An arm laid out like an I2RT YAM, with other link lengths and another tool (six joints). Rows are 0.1 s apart.
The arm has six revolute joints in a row. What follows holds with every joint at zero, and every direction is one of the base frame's.
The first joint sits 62.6 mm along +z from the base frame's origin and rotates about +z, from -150 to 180 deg.
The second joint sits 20.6 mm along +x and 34.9 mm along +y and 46.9 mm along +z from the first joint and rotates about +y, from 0 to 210 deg.
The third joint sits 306.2 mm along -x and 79.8 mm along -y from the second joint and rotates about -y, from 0 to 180 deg.
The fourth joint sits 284.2 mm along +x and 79.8 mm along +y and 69.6 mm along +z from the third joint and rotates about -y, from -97 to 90 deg.
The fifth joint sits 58.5 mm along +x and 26.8 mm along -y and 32 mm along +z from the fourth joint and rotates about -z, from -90 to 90 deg.
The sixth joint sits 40.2 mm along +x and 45.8 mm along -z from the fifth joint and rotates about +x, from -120 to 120 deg.
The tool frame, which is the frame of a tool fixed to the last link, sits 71 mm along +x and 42 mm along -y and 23 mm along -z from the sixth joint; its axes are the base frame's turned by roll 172.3, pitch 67.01 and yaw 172.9 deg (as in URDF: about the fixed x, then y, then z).
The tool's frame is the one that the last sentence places.
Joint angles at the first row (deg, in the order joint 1, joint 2, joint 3, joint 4, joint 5, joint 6):
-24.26 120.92 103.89 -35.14 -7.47 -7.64
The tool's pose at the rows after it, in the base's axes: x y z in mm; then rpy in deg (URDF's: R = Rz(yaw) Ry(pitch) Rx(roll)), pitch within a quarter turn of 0, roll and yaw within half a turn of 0:
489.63 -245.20 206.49 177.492 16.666 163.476
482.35 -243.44 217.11 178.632 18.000 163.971
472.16 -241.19 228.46 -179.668 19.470 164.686
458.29 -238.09 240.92 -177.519 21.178 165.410
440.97 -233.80 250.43 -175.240 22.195 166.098
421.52 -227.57 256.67 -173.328 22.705 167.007
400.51 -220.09 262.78 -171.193 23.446 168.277
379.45 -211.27 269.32 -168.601 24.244 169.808
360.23 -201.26 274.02 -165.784 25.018 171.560
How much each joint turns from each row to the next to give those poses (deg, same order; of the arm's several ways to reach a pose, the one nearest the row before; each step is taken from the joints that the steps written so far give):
0.00 -1.91 -1.76 1.00 0.26 -0.40
0.00 -2.42 -2.04 1.02 0.58 -0.69
0.00 -3.04 -2.84 1.38 0.93 -1.04
0.00 -3.82 -3.72 1.81 1.26 -1.15
0.00 -4.07 -4.22 1.44 1.47 -1.23
0.00 -4.30 -4.65 1.13 1.03 -1.30
0.05 -4.76 -5.01 1.33 0.93 -1.55
0.29 -4.92 -4.84 1.22 1.30 -1.70
0.65 -4.71 -4.64 1.36 1.55 -1.69

